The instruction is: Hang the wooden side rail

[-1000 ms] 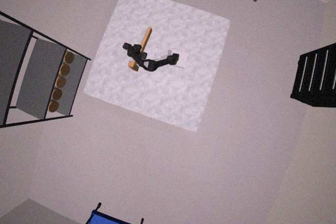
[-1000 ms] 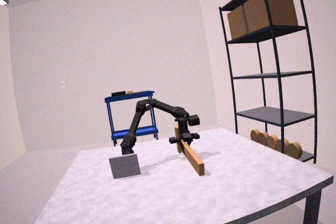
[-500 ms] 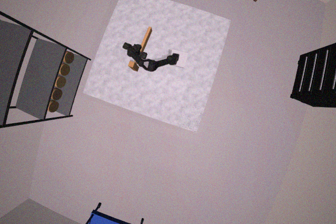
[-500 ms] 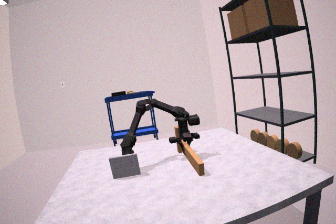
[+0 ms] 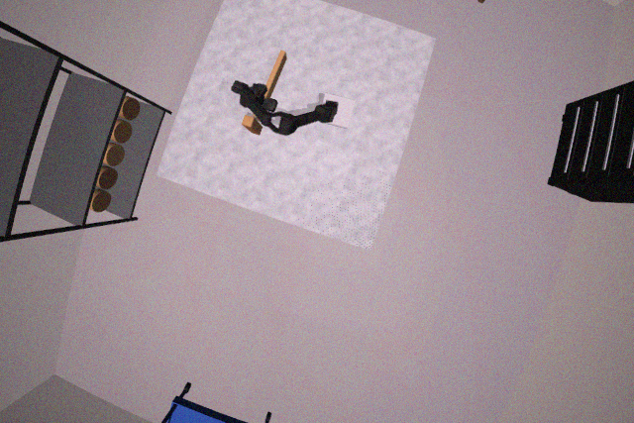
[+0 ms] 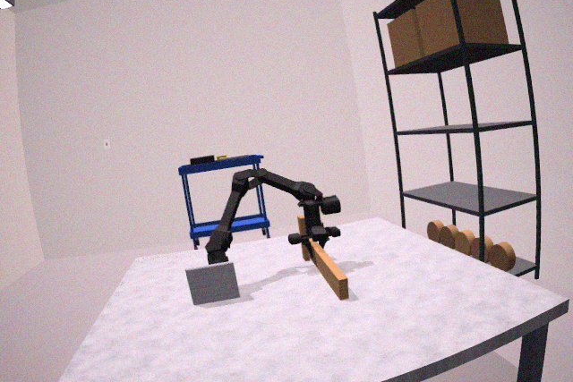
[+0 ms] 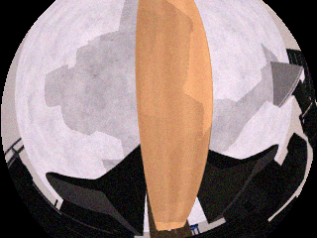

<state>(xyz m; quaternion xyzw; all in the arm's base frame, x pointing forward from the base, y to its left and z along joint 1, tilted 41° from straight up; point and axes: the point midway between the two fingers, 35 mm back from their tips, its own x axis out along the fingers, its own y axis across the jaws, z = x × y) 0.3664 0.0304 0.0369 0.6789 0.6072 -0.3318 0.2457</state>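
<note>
My gripper tip is 2 cm short of the headboard post, 12 cm to the right of it and 4 cm below it.
</note>
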